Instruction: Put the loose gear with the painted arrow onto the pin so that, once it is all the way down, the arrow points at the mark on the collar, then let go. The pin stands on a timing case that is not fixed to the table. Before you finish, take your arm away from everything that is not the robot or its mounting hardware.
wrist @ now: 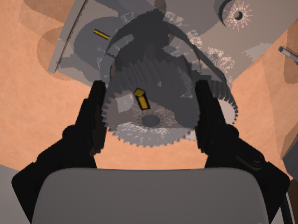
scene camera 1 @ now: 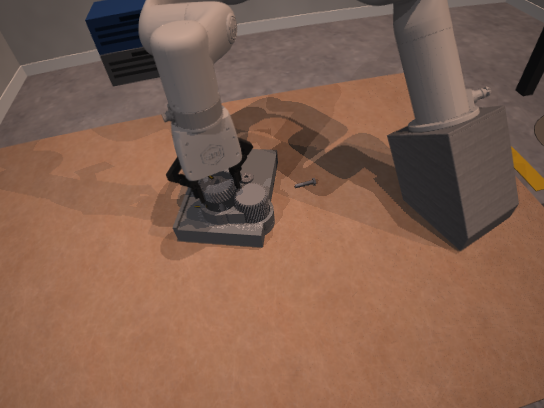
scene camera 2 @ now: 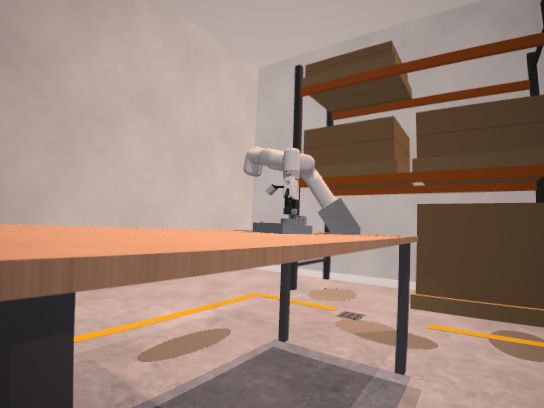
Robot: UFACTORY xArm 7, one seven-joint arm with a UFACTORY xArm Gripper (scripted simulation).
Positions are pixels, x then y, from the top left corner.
Scene:
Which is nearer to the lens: the gear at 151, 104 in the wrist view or the grey timing case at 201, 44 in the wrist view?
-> The gear.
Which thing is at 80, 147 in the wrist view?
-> My gripper.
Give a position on a grey timing case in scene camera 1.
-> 252, 217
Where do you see a gear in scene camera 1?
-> At 219, 187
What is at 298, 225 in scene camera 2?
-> A grey timing case.

